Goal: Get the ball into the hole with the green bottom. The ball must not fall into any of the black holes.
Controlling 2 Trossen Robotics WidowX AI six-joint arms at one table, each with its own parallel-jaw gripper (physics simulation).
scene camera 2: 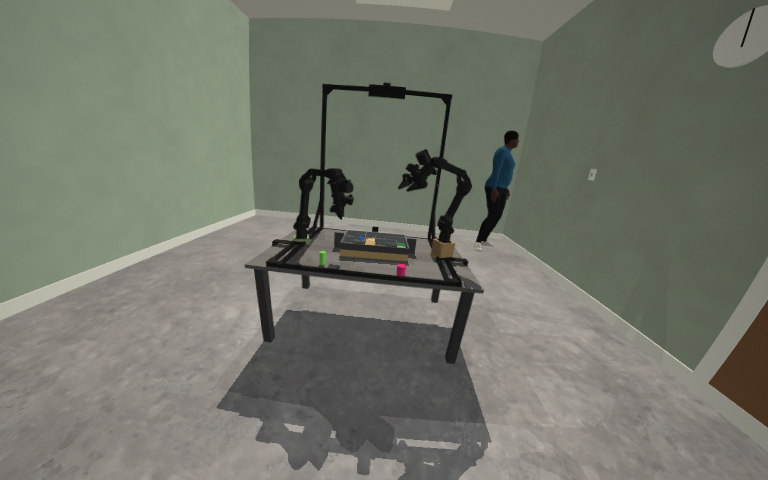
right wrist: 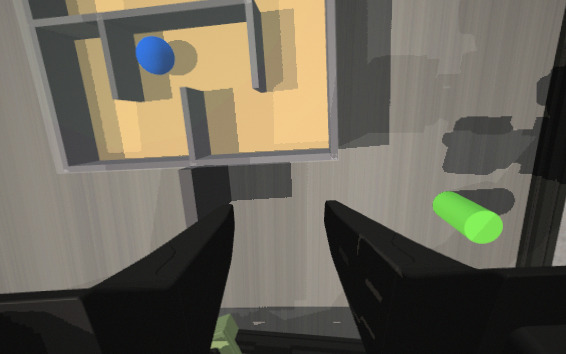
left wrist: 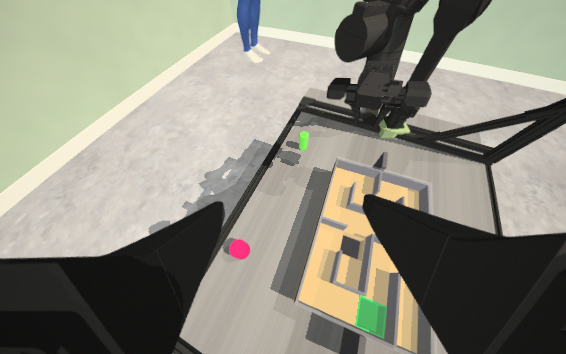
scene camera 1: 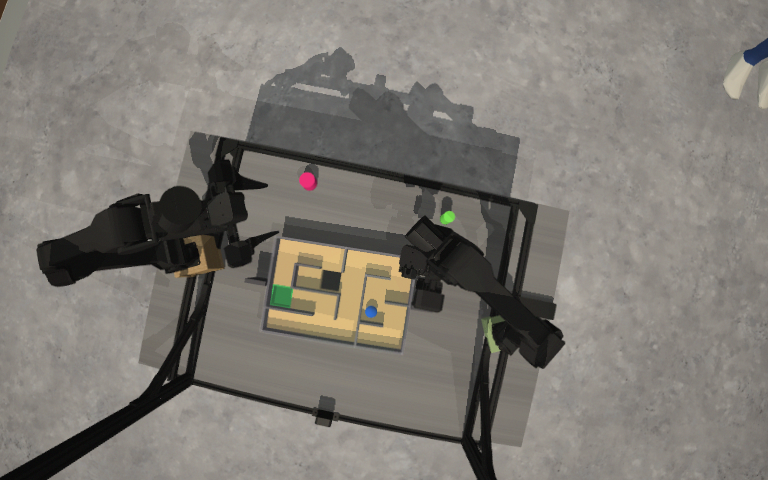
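Observation:
The blue ball [scene camera 1: 370,311] [scene camera 2: 361,238] [right wrist: 155,55] is in the right half of the maze box [scene camera 1: 351,285] [scene camera 2: 373,255] [left wrist: 316,287] [right wrist: 290,120] in scene camera 1, in the corner between the long dividing wall and a short wall. The green-bottomed hole [scene camera 1: 281,295] [left wrist: 371,316] is near the box's left edge. A black hole [scene camera 1: 330,279] [left wrist: 351,246] lies between them. My left gripper [scene camera 1: 272,208] [left wrist: 293,204] is open and empty, high up beyond the box's left end. My right gripper [scene camera 2: 340,215] [right wrist: 279,212] is partly open and empty, above the box's right end, near its dark side tab [right wrist: 211,187].
A pink cylinder [scene camera 1: 307,181] [scene camera 2: 400,270] [left wrist: 239,249] and a green cylinder [scene camera 1: 448,217] [scene camera 2: 322,258] [left wrist: 304,140] [right wrist: 465,216] stand on the table beyond the box in scene camera 1. The green one is near my right gripper. A black frame surrounds the work area.

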